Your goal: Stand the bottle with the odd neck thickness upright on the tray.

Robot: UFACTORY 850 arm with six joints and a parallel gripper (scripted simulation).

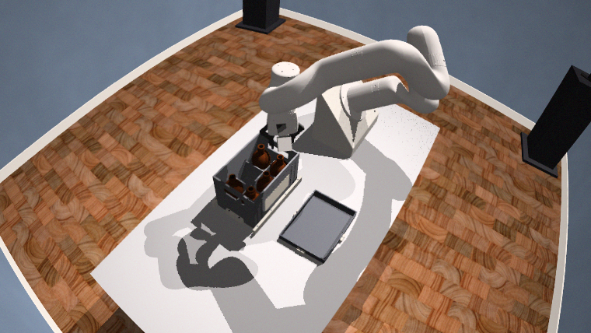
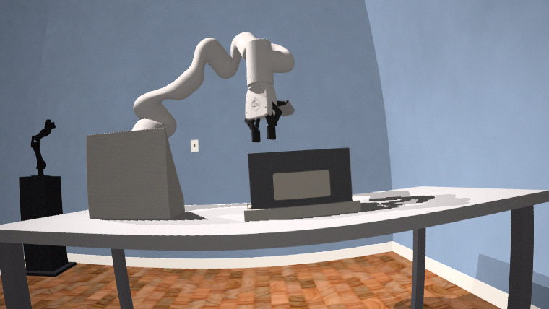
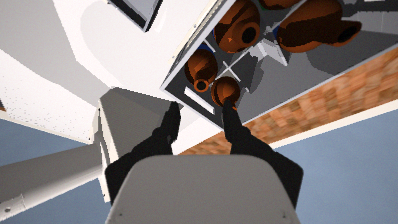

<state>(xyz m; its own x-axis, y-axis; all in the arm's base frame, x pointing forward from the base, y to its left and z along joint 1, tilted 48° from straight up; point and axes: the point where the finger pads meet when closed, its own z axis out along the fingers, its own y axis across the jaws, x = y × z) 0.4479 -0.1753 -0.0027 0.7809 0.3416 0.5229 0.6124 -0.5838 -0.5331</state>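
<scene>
Right now my hand is 160 mm above the dark grey crate, 80 mm short of it and 50 mm to the left of it. Also, from my hand: dark tray: 230 mm below, 220 mm to the left, 100 mm ahead; then bottle: 180 mm ahead, 150 mm below, 20 mm to the right.
</scene>
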